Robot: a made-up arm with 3 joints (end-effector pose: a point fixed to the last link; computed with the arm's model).
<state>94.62 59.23 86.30</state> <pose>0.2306 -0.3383 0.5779 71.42 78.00 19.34</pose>
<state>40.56 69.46 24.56</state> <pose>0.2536 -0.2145 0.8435 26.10 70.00 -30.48</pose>
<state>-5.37 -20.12 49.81</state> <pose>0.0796 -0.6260 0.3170 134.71 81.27 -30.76</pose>
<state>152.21 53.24 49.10</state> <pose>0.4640 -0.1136 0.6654 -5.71 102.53 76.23</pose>
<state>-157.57 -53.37 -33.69</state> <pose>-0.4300 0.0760 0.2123 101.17 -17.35 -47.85</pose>
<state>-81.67 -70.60 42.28</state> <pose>-0.2182 -0.3029 -0.0089 168.04 -4.32 17.34</pose>
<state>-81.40 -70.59 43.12</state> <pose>-0.2168 -0.3003 -0.0072 168.79 -4.73 17.27</pose>
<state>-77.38 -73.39 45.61</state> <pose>-0.1899 -0.3090 -0.0225 172.62 -0.83 21.38</pose>
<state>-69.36 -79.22 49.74</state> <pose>-0.1355 -0.3190 -0.0522 -175.09 -8.23 -28.75</pose>
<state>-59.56 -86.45 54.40</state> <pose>-0.0714 -0.3138 -0.0819 -162.20 -18.58 -33.32</pose>
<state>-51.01 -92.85 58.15</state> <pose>-0.0212 -0.2952 -0.1012 -150.15 -26.72 -35.23</pose>
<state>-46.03 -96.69 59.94</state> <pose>0.0053 -0.2795 -0.1109 -142.96 -31.23 -35.85</pose>
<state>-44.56 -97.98 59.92</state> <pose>0.0143 -0.2744 -0.1161 -140.93 -32.83 -36.51</pose>
